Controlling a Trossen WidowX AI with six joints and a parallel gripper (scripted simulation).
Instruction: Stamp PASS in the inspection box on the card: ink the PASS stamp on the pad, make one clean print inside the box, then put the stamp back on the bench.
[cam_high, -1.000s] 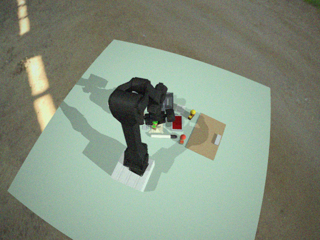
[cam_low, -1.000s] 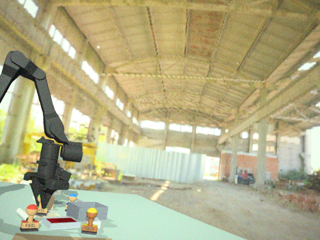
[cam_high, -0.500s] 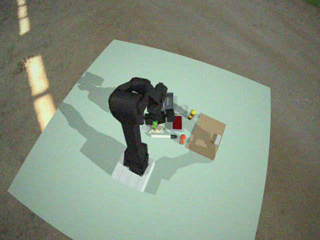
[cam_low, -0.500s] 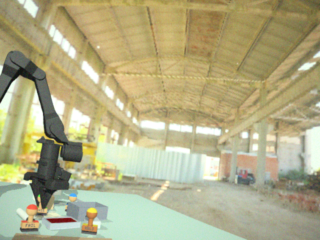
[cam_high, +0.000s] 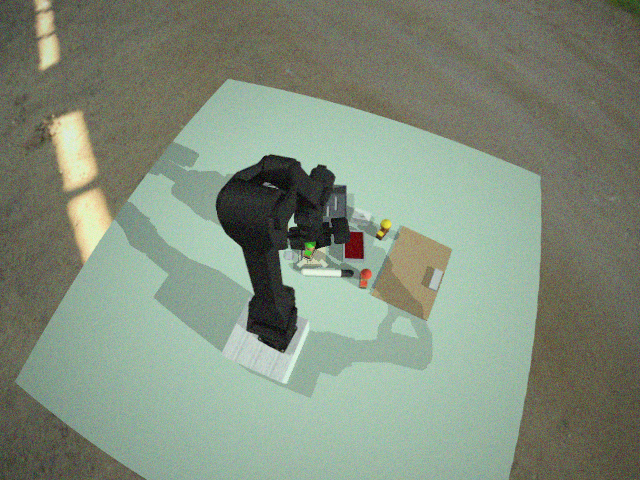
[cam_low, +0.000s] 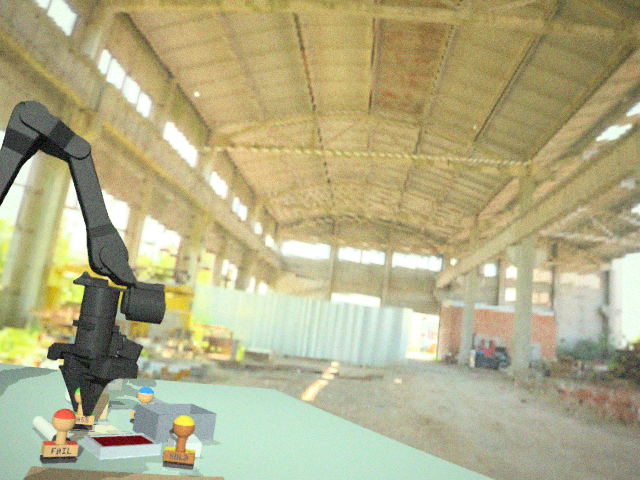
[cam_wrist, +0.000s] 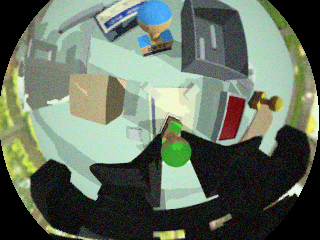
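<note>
My gripper tip is 100 mm short of the blue-knob stamp and 70 mm to the right of it. From my gripper tip the other things lie so: PASS stamp (right at my gripper tip); then cardboard box (110 mm to the left, 10 mm ahead); then marker (80 mm to the right, 30 mm behind, 20 mm below).
</note>
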